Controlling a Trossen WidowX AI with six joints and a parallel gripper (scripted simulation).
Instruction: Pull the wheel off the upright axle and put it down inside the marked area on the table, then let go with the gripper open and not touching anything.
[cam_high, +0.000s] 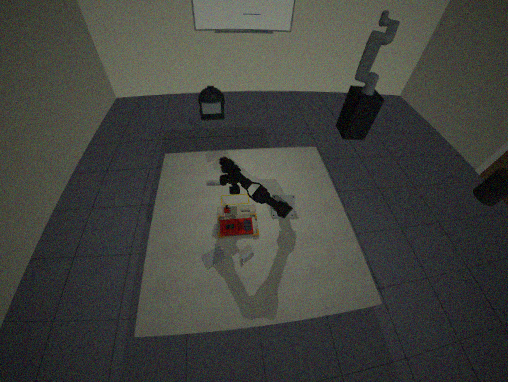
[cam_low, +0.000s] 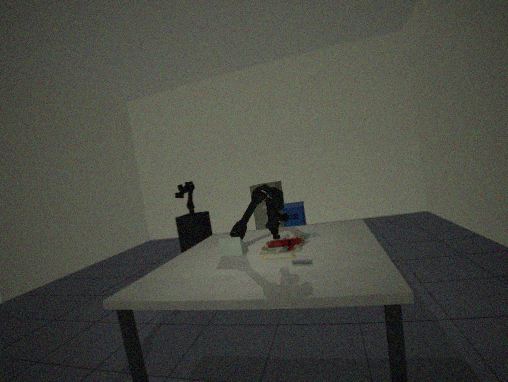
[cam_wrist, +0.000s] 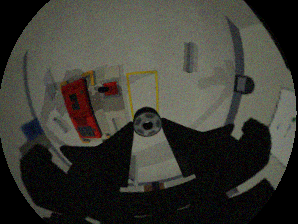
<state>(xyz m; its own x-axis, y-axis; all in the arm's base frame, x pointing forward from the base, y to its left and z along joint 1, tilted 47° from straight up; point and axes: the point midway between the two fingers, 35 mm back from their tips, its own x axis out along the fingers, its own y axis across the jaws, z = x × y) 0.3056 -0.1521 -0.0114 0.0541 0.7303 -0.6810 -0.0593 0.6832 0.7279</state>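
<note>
My gripper tip is now 50 mm short of the upright axle, 90 mm to the right of it and 80 mm above it. Round my gripper tip: thin grey piece (150 mm ahead, 140 mm to the right, 100 mm below); grey wheel (right at my gripper tip).
</note>
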